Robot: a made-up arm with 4 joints.
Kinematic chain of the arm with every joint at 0, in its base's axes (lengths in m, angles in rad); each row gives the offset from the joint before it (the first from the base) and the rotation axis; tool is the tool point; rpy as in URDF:
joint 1: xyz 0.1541 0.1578 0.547 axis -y
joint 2: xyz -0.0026 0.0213 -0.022 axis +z
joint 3: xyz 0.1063 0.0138 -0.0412 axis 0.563 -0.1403 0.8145
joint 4: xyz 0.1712 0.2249 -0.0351 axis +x
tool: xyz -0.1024 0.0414 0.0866 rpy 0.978 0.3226 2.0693
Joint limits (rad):
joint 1: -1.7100..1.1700
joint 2: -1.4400..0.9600
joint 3: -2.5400..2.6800
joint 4: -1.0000..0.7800
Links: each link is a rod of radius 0.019 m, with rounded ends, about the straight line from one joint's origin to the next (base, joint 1, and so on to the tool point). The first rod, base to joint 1, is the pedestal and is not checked.
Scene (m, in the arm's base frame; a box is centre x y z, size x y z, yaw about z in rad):
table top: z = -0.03
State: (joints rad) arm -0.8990 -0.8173 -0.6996 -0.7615
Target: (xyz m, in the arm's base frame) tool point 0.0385 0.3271 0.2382
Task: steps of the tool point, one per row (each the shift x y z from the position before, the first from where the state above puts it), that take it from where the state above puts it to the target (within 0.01 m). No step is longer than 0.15 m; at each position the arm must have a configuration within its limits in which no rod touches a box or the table.
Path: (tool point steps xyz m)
1: -0.0729 0.0890 0.0002
2: -0.0745 0.0808 0.0362
3: -0.0581 0.0644 0.0658

